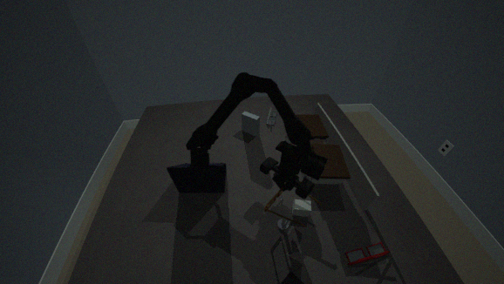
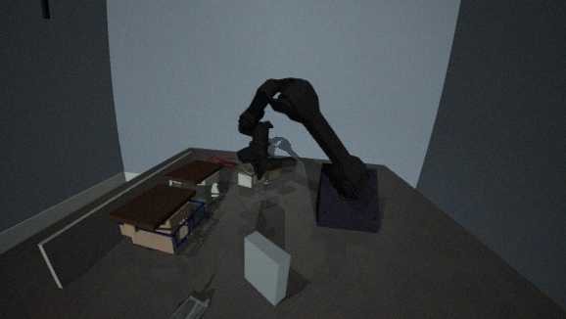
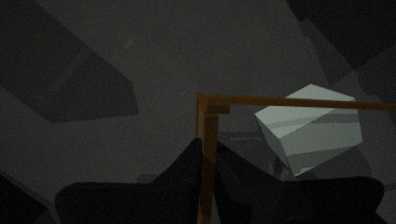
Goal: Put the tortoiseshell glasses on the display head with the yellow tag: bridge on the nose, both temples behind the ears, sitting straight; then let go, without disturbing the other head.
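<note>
The small white cube lies 6 cm ahead of my gripper tip, 7 cm to the right of it and 3 cm below it. Round my gripper tip: white head 18 cm ahead, 8 cm to the left; then white peg stand 2 cm behind, 11 cm to the right, 3 cm below; then black box 8 cm behind, 34 cm to the right, 4 cm below.
</note>
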